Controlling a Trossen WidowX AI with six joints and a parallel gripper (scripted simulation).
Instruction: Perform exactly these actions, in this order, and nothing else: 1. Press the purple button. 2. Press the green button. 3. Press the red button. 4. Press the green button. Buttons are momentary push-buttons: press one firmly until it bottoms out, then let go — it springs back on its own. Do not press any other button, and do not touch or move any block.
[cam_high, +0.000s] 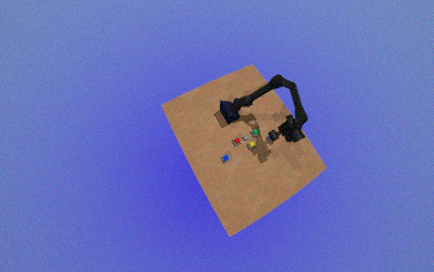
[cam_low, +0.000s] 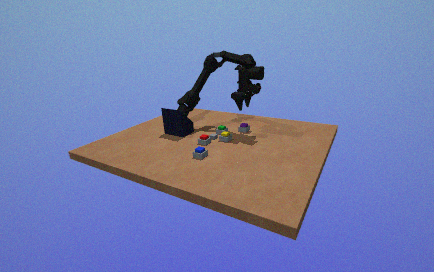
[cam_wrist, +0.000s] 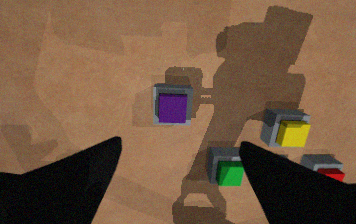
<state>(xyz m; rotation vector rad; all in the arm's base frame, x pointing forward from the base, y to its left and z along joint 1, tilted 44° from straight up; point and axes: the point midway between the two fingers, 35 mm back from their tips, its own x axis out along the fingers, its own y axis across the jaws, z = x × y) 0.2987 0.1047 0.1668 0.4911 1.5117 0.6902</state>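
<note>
Right now my gripper tip is 90 mm above the purple button. Also, from my gripper tip: yellow button (20 mm behind, 160 mm to the right, 90 mm below); small grey block (80 mm behind, 170 mm to the right, 120 mm below); green button (90 mm behind, 90 mm to the right, 90 mm below).
</note>
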